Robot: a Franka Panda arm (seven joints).
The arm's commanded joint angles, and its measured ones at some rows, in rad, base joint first. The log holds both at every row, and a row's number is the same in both.
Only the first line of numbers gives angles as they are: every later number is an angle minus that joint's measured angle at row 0.
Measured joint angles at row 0:
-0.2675 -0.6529 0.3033 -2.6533 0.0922 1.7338 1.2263
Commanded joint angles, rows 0 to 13:
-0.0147 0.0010 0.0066 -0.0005 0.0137 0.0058 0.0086
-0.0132 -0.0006 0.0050 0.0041 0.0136 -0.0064 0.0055
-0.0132 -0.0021 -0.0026 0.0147 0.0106 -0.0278 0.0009
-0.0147 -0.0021 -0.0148 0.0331 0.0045 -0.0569 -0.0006
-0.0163 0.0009 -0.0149 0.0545 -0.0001 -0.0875 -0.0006
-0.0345 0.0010 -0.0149 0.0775 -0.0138 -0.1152 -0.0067
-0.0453 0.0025 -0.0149 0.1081 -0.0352 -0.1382 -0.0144
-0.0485 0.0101 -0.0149 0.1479 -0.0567 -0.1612 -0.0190
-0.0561 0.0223 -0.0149 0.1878 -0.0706 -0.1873 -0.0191
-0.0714 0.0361 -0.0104 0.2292 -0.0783 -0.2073 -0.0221
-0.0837 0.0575 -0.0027 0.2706 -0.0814 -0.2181 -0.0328
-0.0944 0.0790 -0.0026 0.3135 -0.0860 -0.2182 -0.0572
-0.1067 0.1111 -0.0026 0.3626 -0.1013 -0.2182 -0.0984
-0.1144 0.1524 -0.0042 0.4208 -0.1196 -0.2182 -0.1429
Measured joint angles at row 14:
-0.0670 0.0273 -0.0195 0.2500 -0.0749 -0.1810 -0.0449
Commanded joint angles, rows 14 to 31:
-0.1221 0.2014 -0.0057 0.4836 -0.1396 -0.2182 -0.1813
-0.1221 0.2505 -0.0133 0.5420 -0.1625 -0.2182 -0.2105
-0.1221 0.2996 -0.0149 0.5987 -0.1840 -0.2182 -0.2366
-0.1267 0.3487 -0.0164 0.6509 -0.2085 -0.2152 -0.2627
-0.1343 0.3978 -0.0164 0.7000 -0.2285 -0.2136 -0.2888
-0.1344 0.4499 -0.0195 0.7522 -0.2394 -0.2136 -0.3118
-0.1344 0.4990 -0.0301 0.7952 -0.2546 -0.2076 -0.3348
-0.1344 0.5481 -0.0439 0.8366 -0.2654 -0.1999 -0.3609
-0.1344 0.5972 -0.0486 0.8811 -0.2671 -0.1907 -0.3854
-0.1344 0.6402 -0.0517 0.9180 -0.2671 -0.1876 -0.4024
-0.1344 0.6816 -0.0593 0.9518 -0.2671 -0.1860 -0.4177
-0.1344 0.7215 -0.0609 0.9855 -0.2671 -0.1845 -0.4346
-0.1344 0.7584 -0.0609 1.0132 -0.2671 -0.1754 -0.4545
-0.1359 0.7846 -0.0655 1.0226 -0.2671 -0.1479 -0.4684
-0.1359 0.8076 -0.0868 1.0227 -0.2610 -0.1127 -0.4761
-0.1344 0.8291 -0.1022 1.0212 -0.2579 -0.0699 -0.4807
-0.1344 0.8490 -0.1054 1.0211 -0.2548 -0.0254 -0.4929
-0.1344 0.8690 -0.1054 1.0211 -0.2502 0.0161 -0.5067
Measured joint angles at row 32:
-0.1341 0.8056 -0.0939 0.9894 -0.2503 -0.0715 -0.4632
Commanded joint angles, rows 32 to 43:
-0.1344 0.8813 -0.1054 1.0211 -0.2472 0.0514 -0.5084
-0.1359 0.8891 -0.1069 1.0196 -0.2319 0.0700 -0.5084
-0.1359 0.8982 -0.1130 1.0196 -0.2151 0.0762 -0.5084
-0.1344 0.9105 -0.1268 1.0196 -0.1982 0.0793 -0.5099
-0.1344 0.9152 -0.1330 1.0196 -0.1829 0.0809 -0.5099
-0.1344 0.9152 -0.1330 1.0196 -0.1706 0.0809 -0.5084
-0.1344 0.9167 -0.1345 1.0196 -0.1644 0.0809 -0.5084
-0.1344 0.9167 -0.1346 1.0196 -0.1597 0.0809 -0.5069
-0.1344 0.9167 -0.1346 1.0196 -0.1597 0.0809 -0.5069
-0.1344 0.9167 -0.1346 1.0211 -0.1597 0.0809 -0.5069
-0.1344 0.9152 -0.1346 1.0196 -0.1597 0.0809 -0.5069
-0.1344 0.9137 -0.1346 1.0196 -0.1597 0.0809 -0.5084
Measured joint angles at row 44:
-0.1348 0.9150 -0.1323 1.0066 -0.1731 0.0775 -0.4913
